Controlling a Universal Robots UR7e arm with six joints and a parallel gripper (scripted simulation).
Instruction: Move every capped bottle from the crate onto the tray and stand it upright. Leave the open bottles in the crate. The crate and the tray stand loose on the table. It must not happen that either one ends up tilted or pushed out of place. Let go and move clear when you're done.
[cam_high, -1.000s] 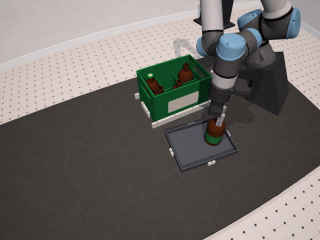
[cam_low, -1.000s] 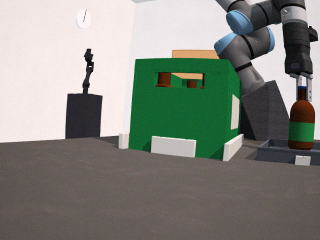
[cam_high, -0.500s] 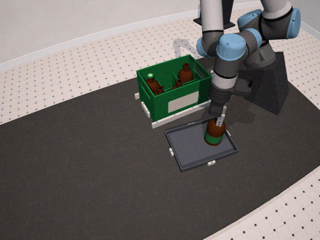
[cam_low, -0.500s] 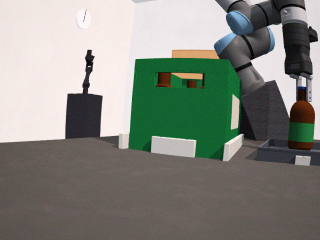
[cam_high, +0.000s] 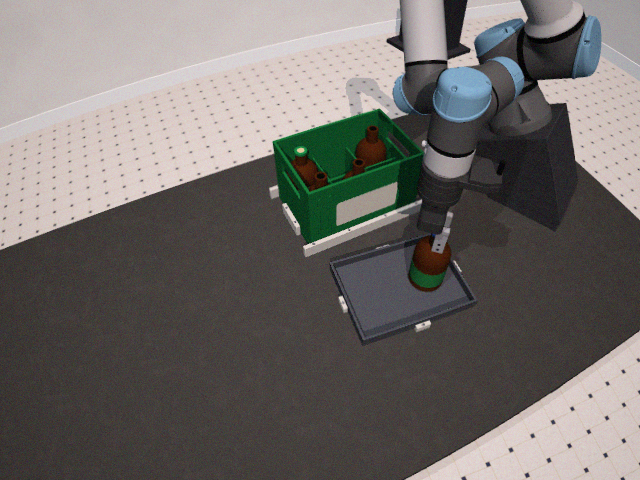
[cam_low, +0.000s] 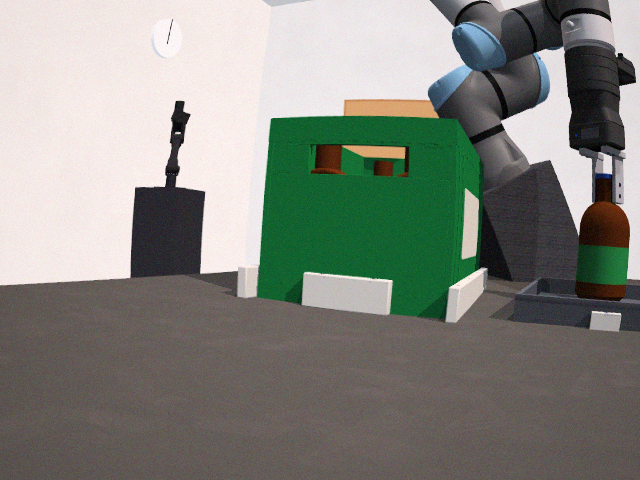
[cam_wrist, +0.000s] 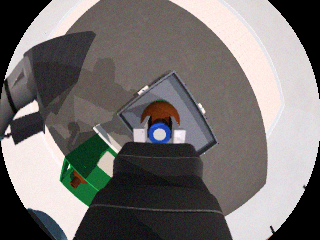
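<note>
The blue-capped bottle lies 6 cm below my hand. Also, from my hand: crate 1 cm ahead, 28 cm to the right, 6 cm below; grey tray 6 cm ahead, 2 cm to the right, 13 cm below; open bottle 9 cm behind, 31 cm to the right, 6 cm below.
</note>
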